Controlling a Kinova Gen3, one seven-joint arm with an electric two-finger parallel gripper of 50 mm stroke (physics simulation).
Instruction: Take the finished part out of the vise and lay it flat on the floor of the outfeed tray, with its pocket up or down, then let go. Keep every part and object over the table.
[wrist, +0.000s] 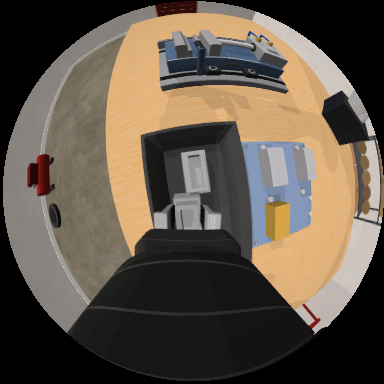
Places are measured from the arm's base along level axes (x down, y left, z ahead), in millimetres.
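Pixels of known places: gripper, fingertip midpoint: (187, 212).
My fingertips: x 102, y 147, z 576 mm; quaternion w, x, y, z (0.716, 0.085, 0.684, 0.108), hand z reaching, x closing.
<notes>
Behind a point stands the place of what it marks.
The light grey finished part (188, 212) @[x 100, y 147, z 575 mm] is between the fingers of my gripper (187, 212) @[x 102, y 147, z 576 mm], which is shut on it, at the lower middle of the wrist view. Its far end looks stepped or tilted; the fingers and gripper body hide its near end. My gripper is over the near part of the dark outfeed tray (242, 190) @[x 112, y 139, z 495 mm]. I cannot tell whether the held part touches the tray floor. Another light grey part (196, 171) @[x 116, y 98, z 551 mm] lies in the tray with its pocket up, just beyond the held part. The vise (225, 64) @[x 111, y -105, z 436 mm] stands at the top of the view, with no part seen between its jaws.
A blue plate (292, 195) @[x 141, y 182, z 375 mm] with pins is right of the tray. It carries two grey blocks (273, 166) @[x 105, y 117, z 436 mm] (305, 164) @[x 108, y 127, z 352 mm] and a yellow block (277, 220) @[x 105, y 201, z 445 mm]. A black box-shaped object (343, 118) @[x 63, y 26, z 82 mm] is farther right. The tray walls stand around the held part.
</notes>
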